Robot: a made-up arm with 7 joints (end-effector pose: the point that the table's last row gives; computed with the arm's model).
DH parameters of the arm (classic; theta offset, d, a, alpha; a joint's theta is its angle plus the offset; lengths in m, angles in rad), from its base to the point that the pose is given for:
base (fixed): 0 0 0 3.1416
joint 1: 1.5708 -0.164 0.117 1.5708
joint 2: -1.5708 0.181 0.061 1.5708
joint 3: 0 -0.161 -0.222 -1.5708
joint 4: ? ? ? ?
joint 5: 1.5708 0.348 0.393 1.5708
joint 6: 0 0.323 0.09 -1.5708
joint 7: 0 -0.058 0.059 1.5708
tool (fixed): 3.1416 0.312 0 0
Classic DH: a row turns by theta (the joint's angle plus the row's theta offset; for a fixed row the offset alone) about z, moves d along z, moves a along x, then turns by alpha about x.
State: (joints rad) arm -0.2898 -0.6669 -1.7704 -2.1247 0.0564 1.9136 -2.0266
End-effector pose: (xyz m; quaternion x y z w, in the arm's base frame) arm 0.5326 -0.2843 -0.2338 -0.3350 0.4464 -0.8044 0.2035
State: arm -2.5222 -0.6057 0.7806 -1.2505 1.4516 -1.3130 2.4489
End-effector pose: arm 0.5108 0.4803 0.5217 -0.8857 0.3352 -0.0505 0.3172
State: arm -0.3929 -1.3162 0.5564 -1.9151 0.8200 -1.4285 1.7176
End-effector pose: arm -0.2879 -0.1811 0.6076 0.1967 0.5488 -0.7867 0.2031
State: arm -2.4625 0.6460 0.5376 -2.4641 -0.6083 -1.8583 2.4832
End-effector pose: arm 0.2047 0.0195 0.1877 -0.2779 0.7513 0.2189 0.5572
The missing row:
joint 4: 0 -0.069 -0.116 -1.5708
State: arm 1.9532 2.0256 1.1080 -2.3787 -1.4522 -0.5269 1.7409
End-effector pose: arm 0.0868 0.3075 0.5720 -0.6030 -0.0408 -0.3958 0.6914
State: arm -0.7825 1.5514 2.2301 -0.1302 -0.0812 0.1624 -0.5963
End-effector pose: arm 0.6835 0.2805 -0.2080 0.1613 -0.6226 -0.7312 0.2273
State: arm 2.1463 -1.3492 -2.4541 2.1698 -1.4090 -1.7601 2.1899
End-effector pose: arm -0.1122 -0.4383 0.5030 -0.5563 -0.4186 0.1893 0.6925
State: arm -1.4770 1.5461 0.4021 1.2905 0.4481 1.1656 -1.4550
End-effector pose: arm 0.0737 -0.4828 -0.1322 -0.5917 -0.3818 -0.7093 0.0305
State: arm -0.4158 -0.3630 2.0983 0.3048 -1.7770 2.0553 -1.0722
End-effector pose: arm 0.1770 -0.6882 -0.0443 -0.8787 -0.4348 -0.0959 0.1722
